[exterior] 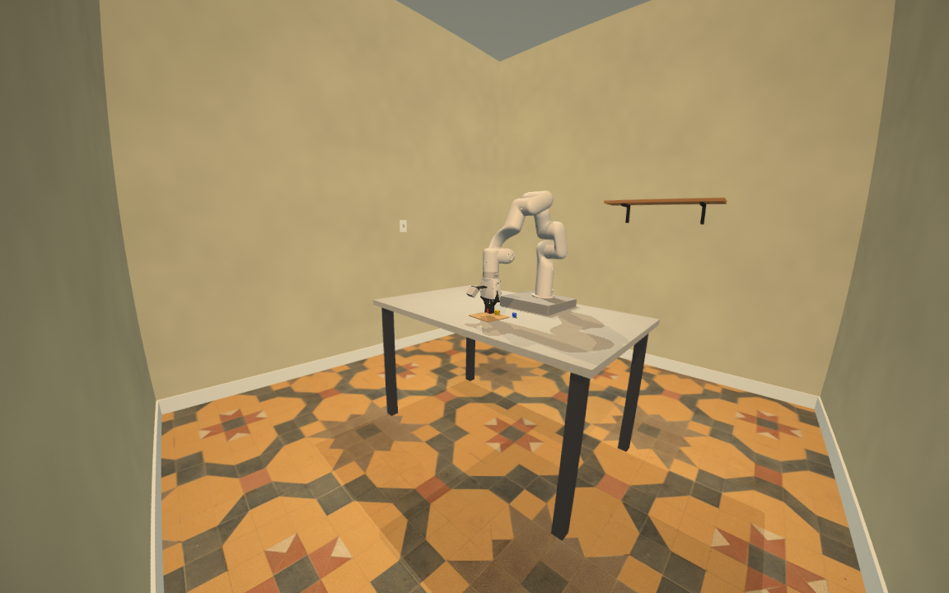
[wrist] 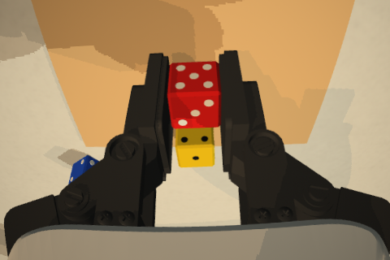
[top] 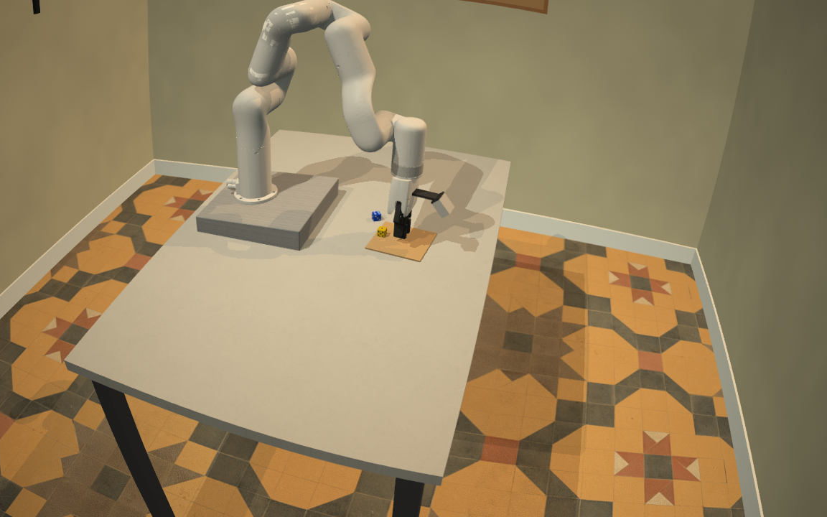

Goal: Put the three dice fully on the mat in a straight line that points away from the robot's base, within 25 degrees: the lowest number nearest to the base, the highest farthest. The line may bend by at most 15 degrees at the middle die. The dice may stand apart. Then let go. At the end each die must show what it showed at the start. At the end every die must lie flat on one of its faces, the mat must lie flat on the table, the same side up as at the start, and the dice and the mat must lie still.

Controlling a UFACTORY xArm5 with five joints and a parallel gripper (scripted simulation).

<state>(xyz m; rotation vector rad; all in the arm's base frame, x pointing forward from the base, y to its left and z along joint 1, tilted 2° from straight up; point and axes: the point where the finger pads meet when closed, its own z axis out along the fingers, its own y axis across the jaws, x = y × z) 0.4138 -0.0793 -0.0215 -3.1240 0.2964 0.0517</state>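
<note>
The mat is 4 cm below my hand. The rest, counted from my hand: red die 1 cm below; blue die 9 cm to the left, 8 cm behind, 3 cm below; yellow die 5 cm behind, 3 cm below, 1 cm to the left.
</note>
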